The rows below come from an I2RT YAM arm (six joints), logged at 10 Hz.
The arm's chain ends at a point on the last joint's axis. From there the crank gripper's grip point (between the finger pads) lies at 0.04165 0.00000 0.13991 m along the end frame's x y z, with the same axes.
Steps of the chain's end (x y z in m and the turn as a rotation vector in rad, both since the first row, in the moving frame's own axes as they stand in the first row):
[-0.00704, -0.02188, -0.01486, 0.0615, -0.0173, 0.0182]
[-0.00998, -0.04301, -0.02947, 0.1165, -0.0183, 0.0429]
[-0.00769, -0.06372, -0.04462, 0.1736, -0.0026, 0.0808]
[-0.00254, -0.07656, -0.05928, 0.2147, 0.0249, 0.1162]
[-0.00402, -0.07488, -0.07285, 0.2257, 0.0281, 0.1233]
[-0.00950, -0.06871, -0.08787, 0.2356, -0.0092, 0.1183]
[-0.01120, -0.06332, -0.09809, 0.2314, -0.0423, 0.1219]
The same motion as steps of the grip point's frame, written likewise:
[-0.00939, -0.02976, -0.01440, 0.0615, -0.0173, 0.0182]
[-0.01223, -0.05758, -0.02958, 0.1165, -0.0183, 0.0429]
[-0.00721, -0.08454, -0.04632, 0.1736, -0.0026, 0.0808]
[0.00235, -0.10119, -0.06304, 0.2147, 0.0249, 0.1162]
[0.00147, -0.10066, -0.07703, 0.2257, 0.0281, 0.1233]
[-0.00913, -0.09654, -0.09078, 0.2356, -0.0092, 0.1183]
[-0.01543, -0.09086, -0.09961, 0.2314, -0.0423, 0.1219]

